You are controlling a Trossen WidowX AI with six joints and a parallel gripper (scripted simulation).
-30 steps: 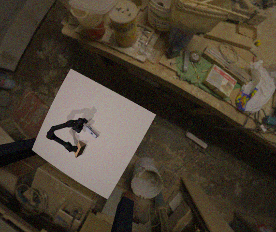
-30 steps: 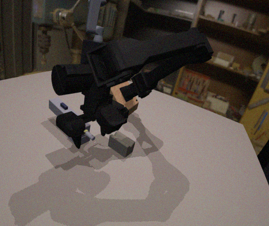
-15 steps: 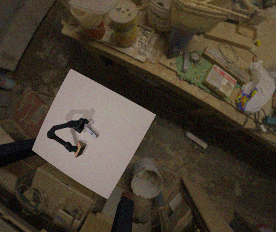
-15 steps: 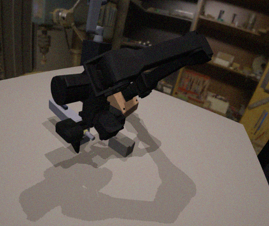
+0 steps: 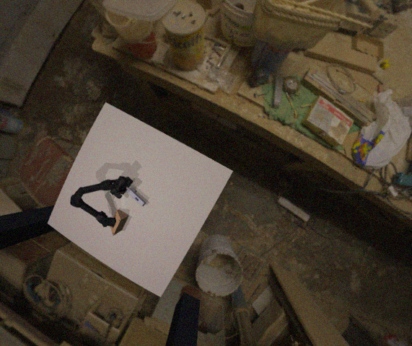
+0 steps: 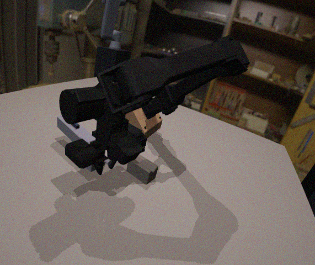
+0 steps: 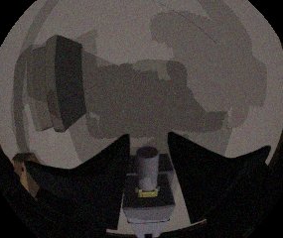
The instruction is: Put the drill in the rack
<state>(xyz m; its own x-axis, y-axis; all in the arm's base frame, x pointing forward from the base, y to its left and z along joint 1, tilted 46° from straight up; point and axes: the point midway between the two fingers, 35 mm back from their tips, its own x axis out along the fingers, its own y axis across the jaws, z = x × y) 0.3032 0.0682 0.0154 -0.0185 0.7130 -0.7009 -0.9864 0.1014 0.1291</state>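
Right now the drill is 50 mm to the right of my gripper tip, 40 mm above it and 10 mm behind it. Also, from my gripper tip: grey housing (110 mm to the right, 30 mm above, 20 mm behind); dark key (140 mm to the right, 40 mm above, 30 mm behind).
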